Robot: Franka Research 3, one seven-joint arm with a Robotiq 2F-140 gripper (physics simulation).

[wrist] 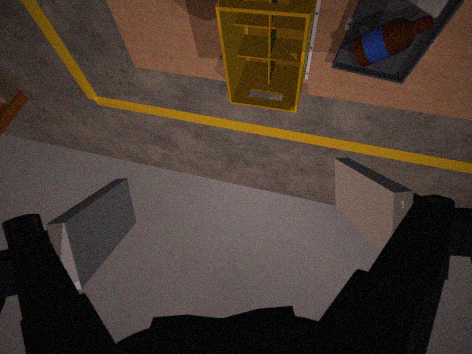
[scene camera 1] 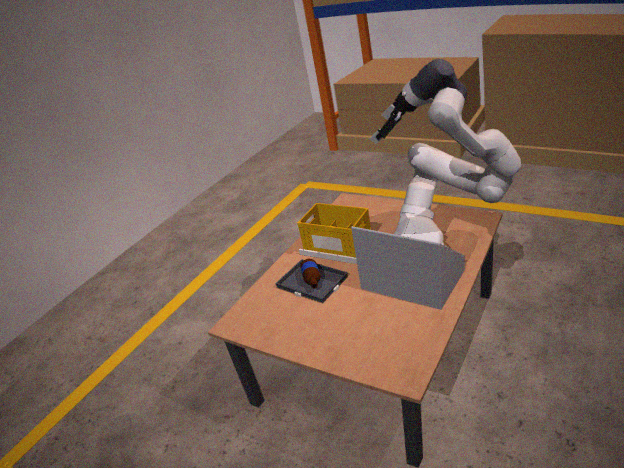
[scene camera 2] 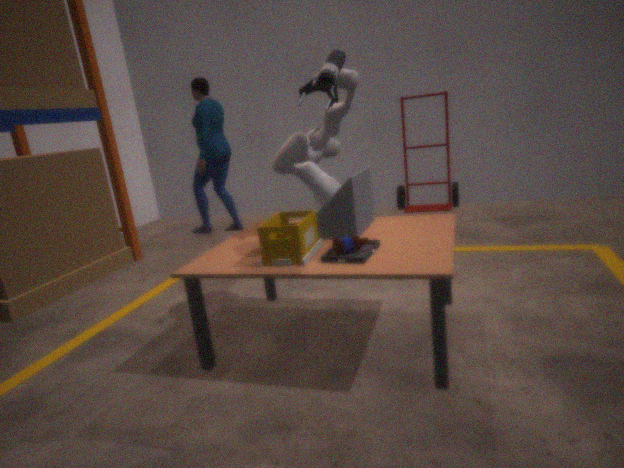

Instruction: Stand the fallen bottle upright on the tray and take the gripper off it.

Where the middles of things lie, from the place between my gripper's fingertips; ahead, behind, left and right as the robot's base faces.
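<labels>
My gripper is well above the dark tray (scene camera 1: 327, 279), and I see that it is also far short of the tray and a good way to the right of it.
</labels>
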